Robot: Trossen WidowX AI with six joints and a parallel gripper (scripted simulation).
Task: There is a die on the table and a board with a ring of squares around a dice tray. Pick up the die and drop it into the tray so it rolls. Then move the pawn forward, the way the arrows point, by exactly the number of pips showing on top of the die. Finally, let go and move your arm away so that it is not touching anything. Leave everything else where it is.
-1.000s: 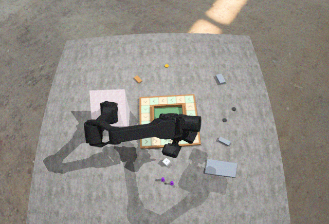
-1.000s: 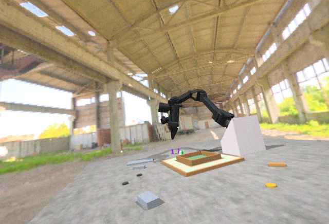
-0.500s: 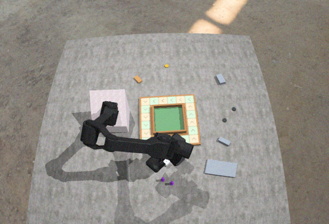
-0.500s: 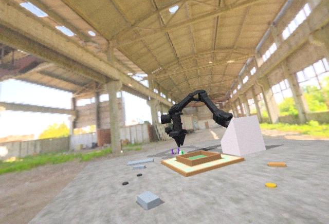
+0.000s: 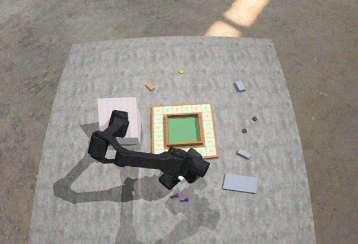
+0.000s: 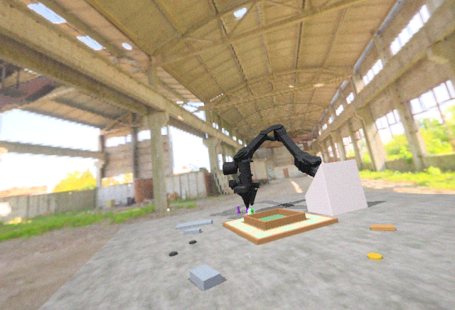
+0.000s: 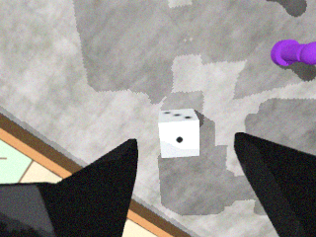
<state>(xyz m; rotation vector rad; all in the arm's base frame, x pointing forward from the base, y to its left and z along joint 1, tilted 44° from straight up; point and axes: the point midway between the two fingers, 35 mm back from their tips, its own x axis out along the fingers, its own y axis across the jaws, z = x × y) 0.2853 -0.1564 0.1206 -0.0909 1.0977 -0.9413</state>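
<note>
The white die lies 20 mm below my gripper tip. Round my gripper tip: green pawn: 120 mm to the left, 30 mm ahead, 10 mm below; then green dice tray: 230 mm to the left, 30 mm below, 10 mm behind; then orange tile: 470 mm to the left, 210 mm behind, 30 mm below.
</note>
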